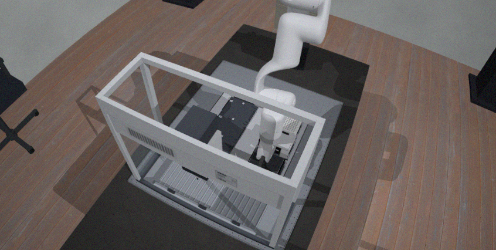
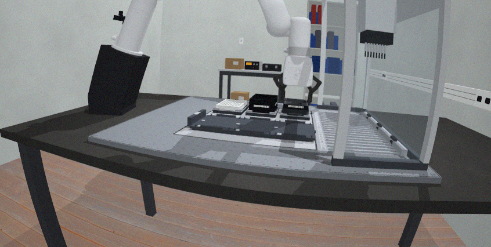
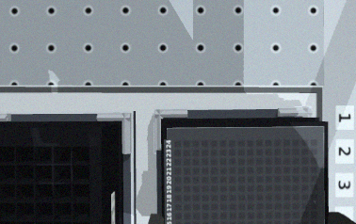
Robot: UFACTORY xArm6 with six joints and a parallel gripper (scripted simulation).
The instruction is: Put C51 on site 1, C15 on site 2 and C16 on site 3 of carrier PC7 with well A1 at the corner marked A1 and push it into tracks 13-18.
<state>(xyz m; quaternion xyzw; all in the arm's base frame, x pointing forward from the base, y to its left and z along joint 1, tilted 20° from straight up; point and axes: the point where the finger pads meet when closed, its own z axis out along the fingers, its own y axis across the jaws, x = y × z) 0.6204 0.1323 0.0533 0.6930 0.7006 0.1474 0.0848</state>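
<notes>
The nest S3 is 4 cm below my hand. From my hand the other things lie so: apron: 11 cm behind, 13 cm to the right, 5 cm below; then white 96-well plate C15: 22 cm behind, 1 cm to the right, 3 cm below; then nest S1: 22 cm behind, 1 cm to the right, 4 cm below.
</notes>
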